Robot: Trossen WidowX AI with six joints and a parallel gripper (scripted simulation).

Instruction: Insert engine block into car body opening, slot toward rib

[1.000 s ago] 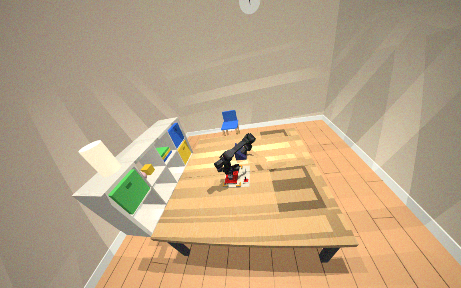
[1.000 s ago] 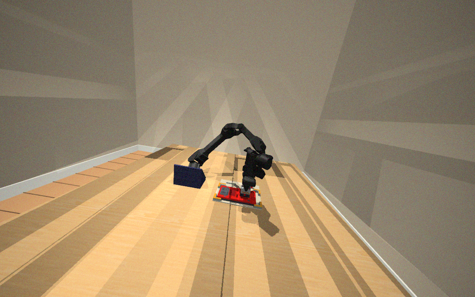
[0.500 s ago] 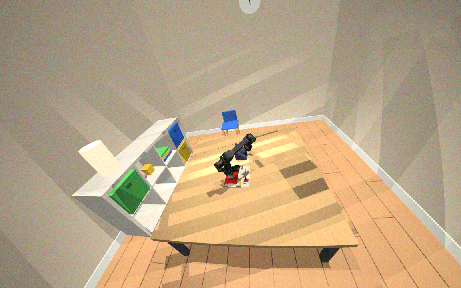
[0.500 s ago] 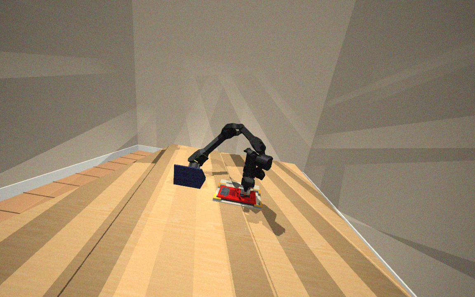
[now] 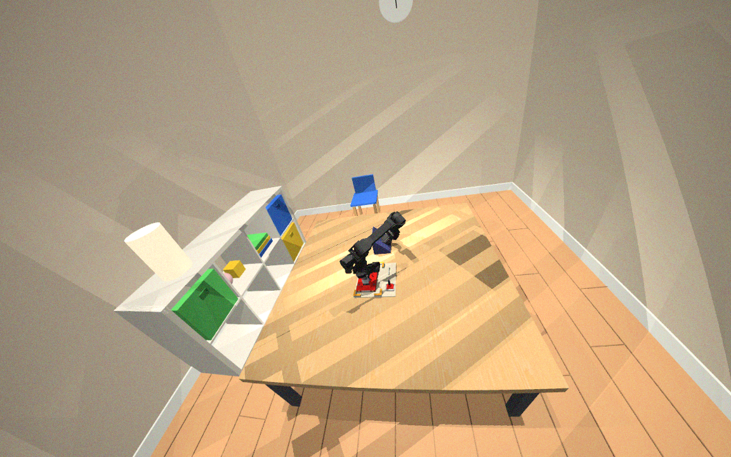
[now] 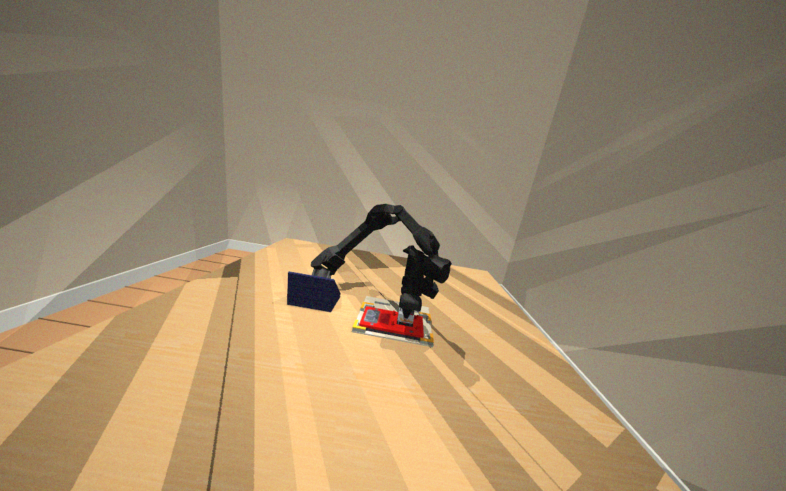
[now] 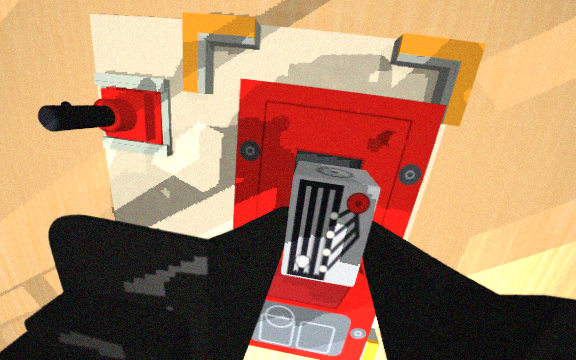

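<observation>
The grey engine block lies 1 cm below my gripper tip.
</observation>
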